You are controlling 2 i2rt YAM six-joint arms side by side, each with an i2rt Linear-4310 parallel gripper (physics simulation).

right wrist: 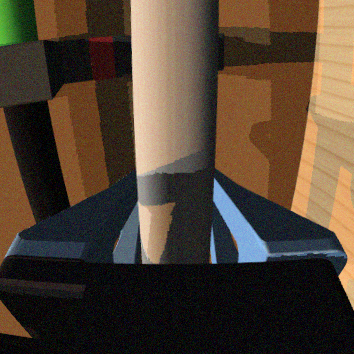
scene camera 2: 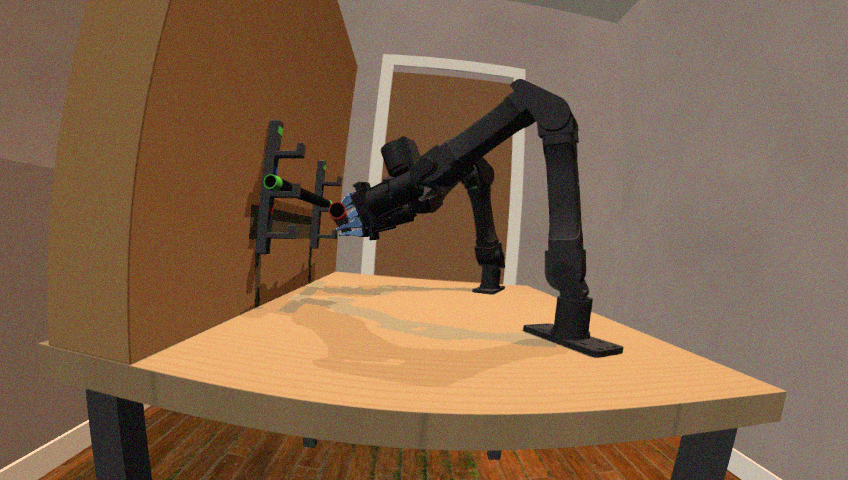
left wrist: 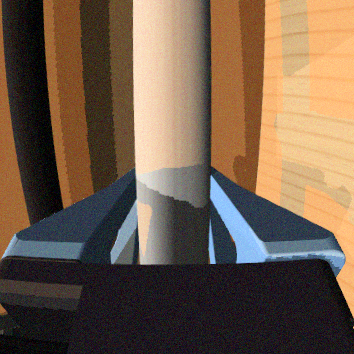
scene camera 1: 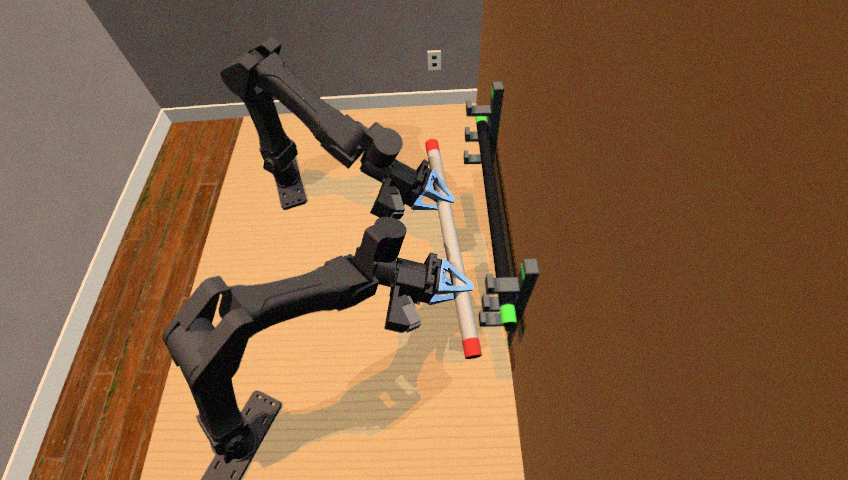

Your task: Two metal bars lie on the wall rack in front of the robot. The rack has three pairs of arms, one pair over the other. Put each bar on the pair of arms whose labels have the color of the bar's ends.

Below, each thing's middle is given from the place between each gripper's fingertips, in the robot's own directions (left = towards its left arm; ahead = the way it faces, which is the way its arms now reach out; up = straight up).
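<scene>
The rack arm [scene camera 1: 521, 287] is 7 cm ahead of my left hand, 25 cm to the right of it and 6 cm above it. From that same left hand, I find the red-ended bar [scene camera 1: 470, 341] 8 cm to the right and 1 cm behind. As for the green-ended bar [scene camera 1: 501, 266], my left gripper is 6 cm below it, 4 cm to the left of it and 8 cm short of it.
Counted from my right hand, the green-ended bar is 16 cm to the left, 7 cm above and 5 cm ahead, while the red-ended bar is 12 cm to the left, 3 cm behind and 1 cm above. The rack arm is 7 cm above my right hand, 5 cm ahead of it and 5 cm to the right of it.
</scene>
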